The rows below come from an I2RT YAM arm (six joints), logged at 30 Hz.
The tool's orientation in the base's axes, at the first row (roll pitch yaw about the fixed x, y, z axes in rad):
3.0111, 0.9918, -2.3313
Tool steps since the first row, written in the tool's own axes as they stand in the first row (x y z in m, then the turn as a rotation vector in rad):
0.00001, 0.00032, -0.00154, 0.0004, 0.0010, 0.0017
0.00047, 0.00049, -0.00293, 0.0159, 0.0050, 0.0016
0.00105, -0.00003, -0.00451, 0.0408, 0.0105, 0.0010
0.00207, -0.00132, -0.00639, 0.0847, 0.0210, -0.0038
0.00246, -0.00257, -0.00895, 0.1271, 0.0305, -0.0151
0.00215, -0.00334, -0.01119, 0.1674, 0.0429, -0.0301
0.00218, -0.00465, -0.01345, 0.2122, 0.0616, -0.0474
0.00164, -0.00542, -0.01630, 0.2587, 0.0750, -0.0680
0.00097, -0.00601, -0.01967, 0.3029, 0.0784, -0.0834
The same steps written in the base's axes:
-0.00099, -0.00087, 0.00085, -0.0001, 0.0016, -0.0012
-0.00197, -0.00191, 0.00123, -0.0092, -0.0022, -0.0138
-0.00253, -0.00355, 0.00157, -0.0232, -0.0091, -0.0339
-0.00279, -0.00603, 0.00164, -0.0504, -0.0235, -0.0673
-0.00316, -0.00871, 0.00261, -0.0794, -0.0424, -0.0960
-0.00351, -0.01060, 0.00403, -0.1116, -0.0612, -0.1207
-0.00356, -0.01297, 0.00514, -0.1516, -0.0796, -0.1475
-0.00411, -0.01519, 0.00708, -0.1896, -0.1042, -0.1743
-0.00500, -0.01761, 0.00943, -0.2163, -0.1303, -0.2027

